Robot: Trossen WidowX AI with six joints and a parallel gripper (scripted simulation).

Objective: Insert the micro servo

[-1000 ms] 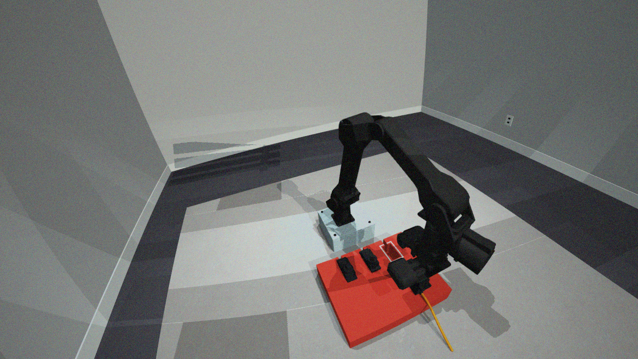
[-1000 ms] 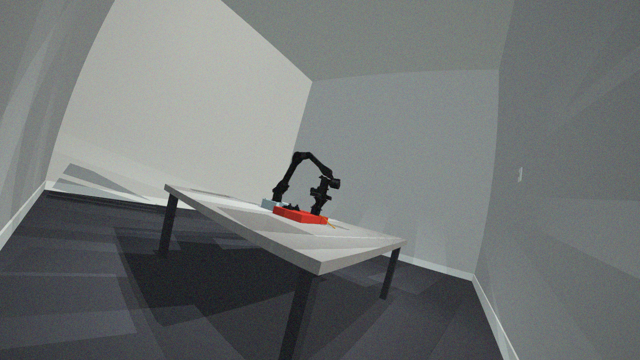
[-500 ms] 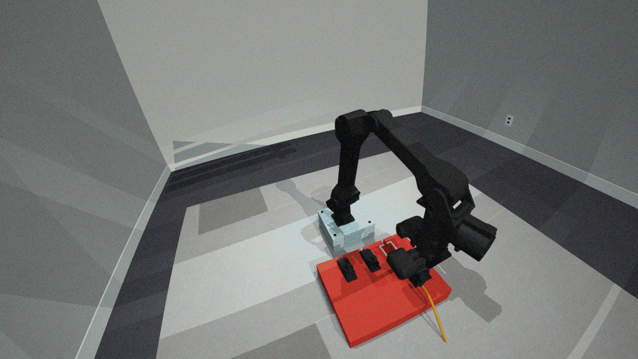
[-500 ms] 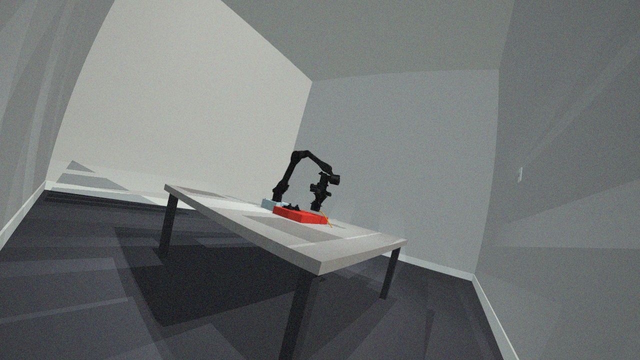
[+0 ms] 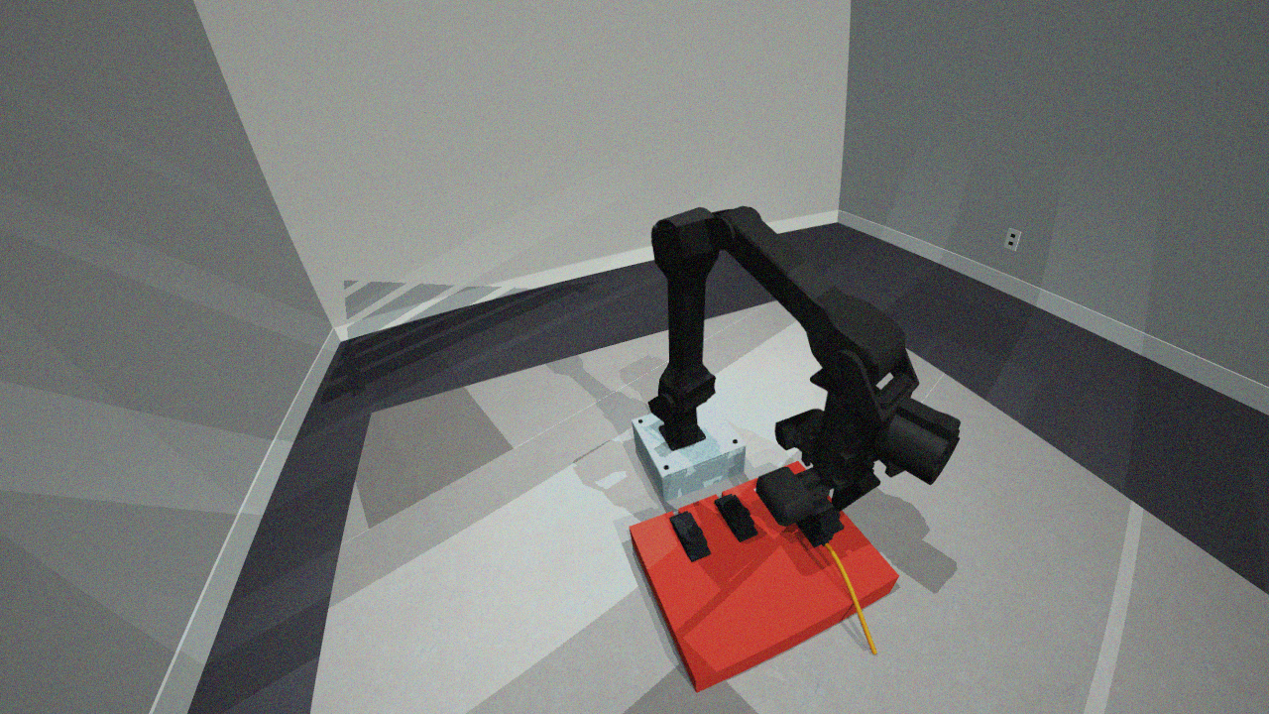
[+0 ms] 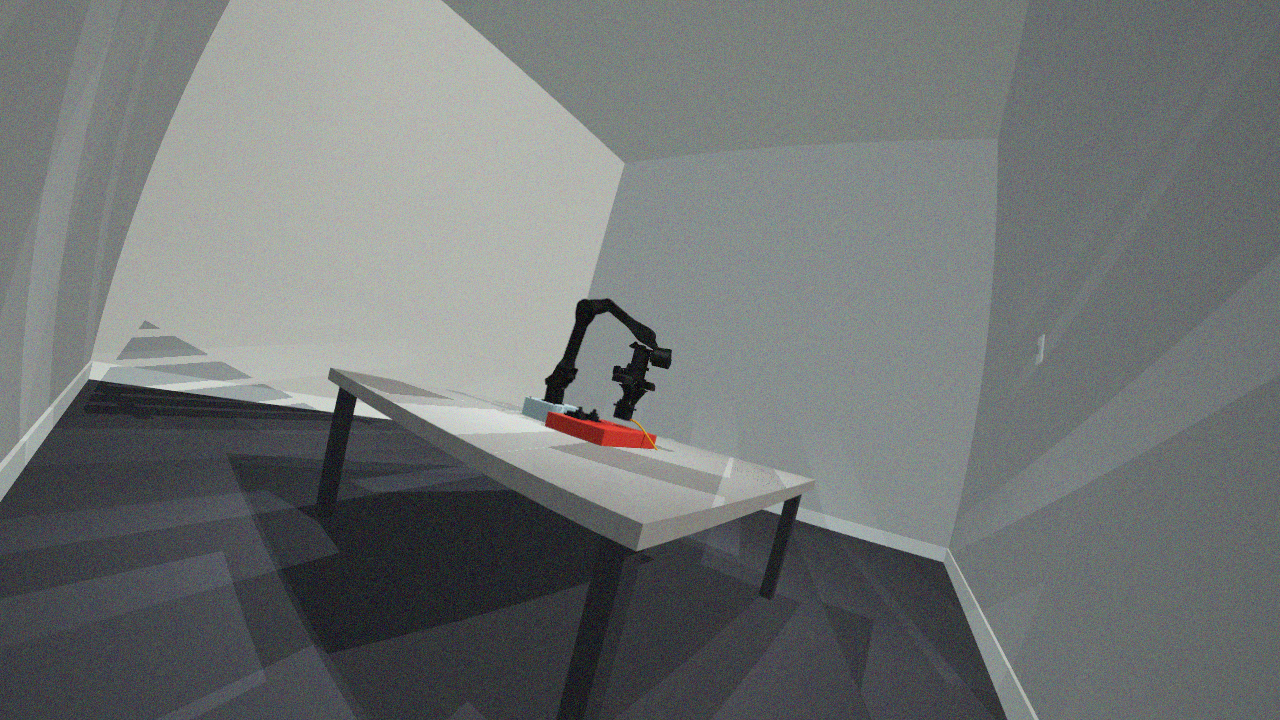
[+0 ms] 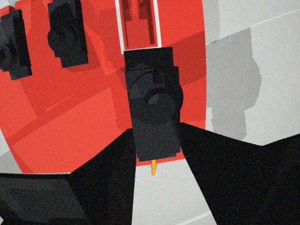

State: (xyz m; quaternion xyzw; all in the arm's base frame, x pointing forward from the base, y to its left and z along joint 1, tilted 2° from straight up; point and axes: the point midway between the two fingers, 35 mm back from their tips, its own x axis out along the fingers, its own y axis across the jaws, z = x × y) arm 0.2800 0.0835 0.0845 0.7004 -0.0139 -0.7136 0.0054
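The red deck lies 10 mm ahead of my gripper tip, 70 mm to the right of it and 100 mm below it.
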